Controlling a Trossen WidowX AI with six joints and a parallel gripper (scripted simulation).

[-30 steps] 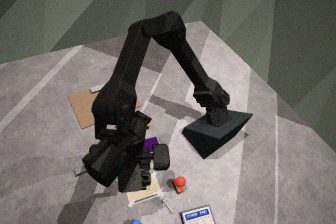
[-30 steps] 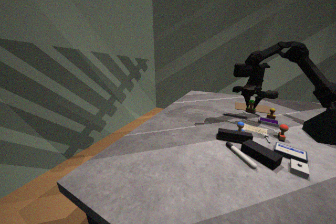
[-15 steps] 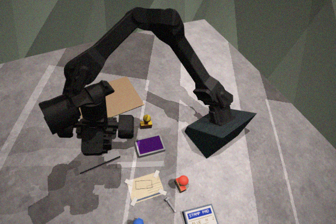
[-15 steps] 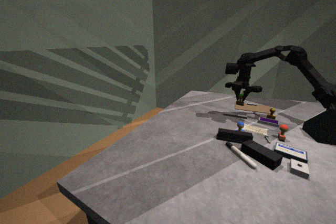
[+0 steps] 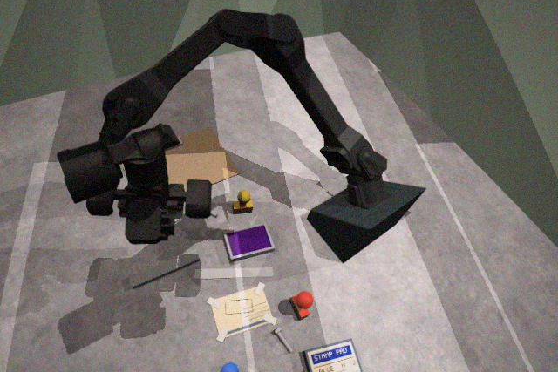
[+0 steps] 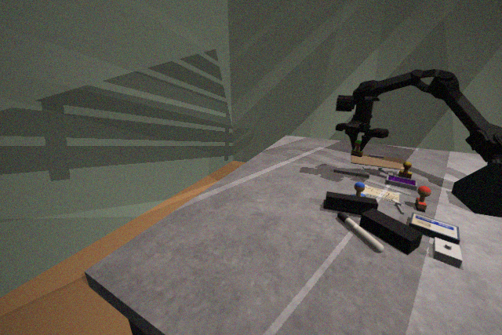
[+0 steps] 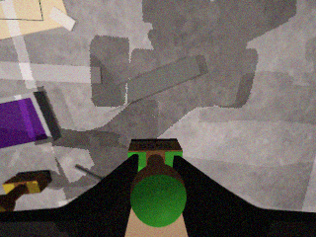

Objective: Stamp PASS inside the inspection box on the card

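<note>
Now: the thin dark rod 80 mm below my gripper tip, 50 mm to the left of it and 10 mm ahead of it. Round my gripper tip: green stamp: right at my gripper tip; then yellow stamp: 180 mm behind, 70 mm below; then purple ink pad: 150 mm behind, 80 mm below, 70 mm to the left.
</note>
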